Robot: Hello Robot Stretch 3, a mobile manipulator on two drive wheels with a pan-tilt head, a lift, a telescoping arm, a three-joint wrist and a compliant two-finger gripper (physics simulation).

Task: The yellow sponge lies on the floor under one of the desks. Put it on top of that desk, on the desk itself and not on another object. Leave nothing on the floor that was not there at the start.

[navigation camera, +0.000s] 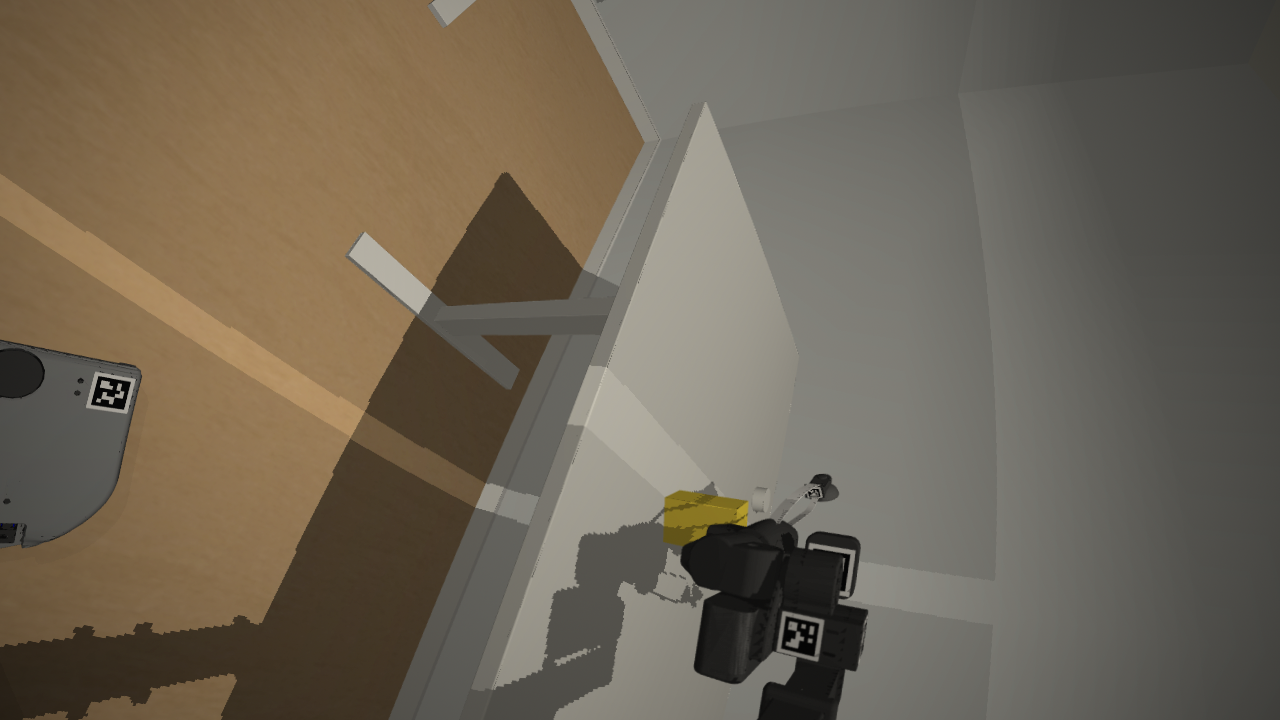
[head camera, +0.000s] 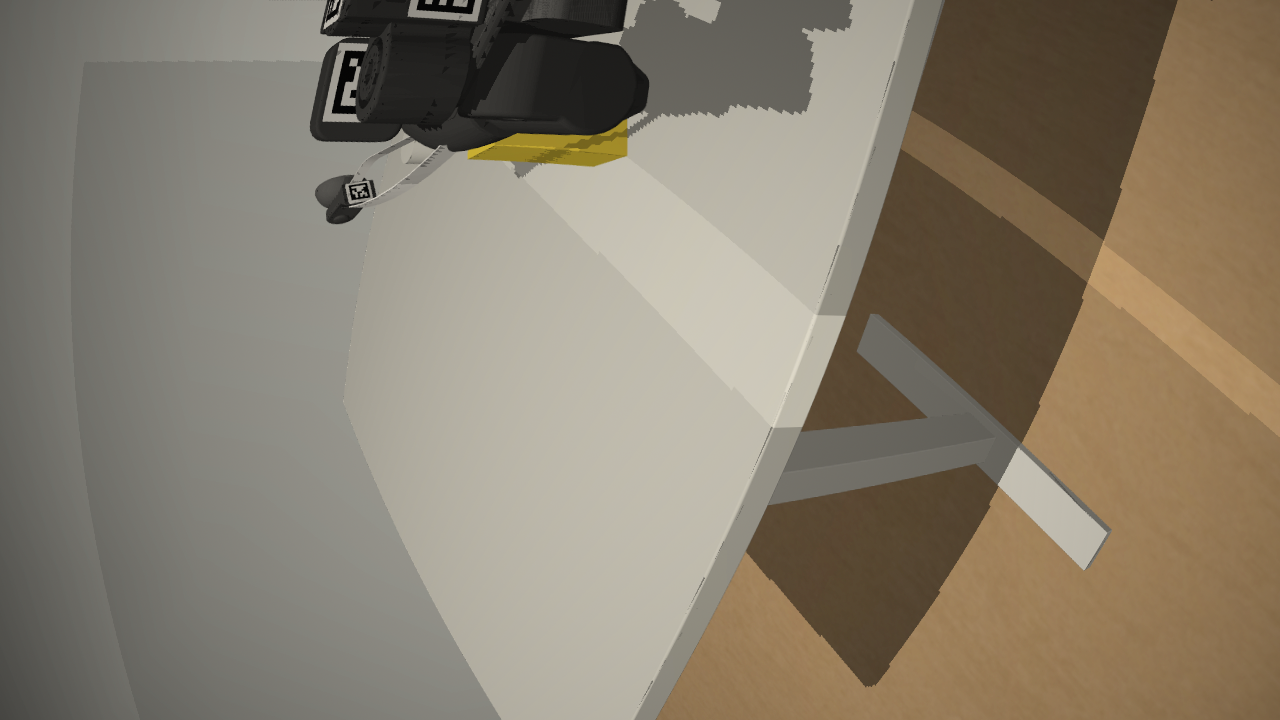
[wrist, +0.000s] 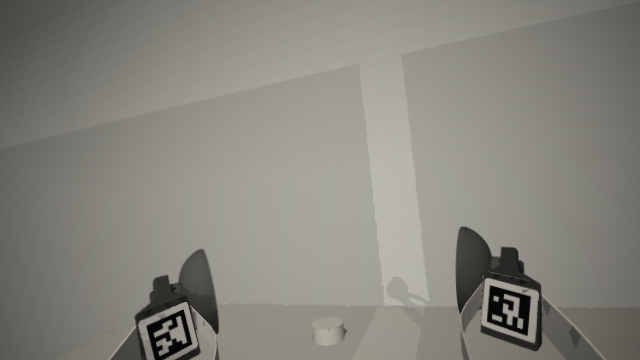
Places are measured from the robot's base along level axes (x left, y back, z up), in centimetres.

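Pixels of known places: robot's base at its link origin: (navigation camera: 14, 371).
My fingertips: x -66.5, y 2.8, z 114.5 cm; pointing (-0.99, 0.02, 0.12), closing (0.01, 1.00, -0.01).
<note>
Ahead of a thing's pixels: the offset from my fingertips to its top centre. "pt": to the spot under its first point. Level surfaces: height alone.
The yellow sponge {dx +3.6, dy -0.4, dz -9.5 cm} (head camera: 577, 153) (navigation camera: 683, 517) rests on the pale desk top {dz -19.5 cm} (head camera: 581, 402) (navigation camera: 707, 295) (wrist: 270, 335), partly hidden behind the wrist and gripper body in the head and navigation views. It does not show in the wrist view. My gripper (wrist: 333, 267) is open, with its two fingertips wide apart and no object between them. It is above the desk, over and beyond the sponge toward the wall. One fingertip shows in the head and navigation views; the other is hidden.
A small white cylinder {dx -36.0, dy -1.9, dz -17.1 cm} (navigation camera: 761, 498) (wrist: 328, 331) stands on the desk near its wall-side edge, beyond the sponge. The wall (head camera: 205, 313) (navigation camera: 895, 268) (wrist: 250, 200) rises behind. A desk leg {pt dx -20.3, dy -35.7, dz -82.7 cm} (head camera: 886, 447) (navigation camera: 528, 316) stands below the front edge. My base (navigation camera: 62, 456) is on the wooden floor.
</note>
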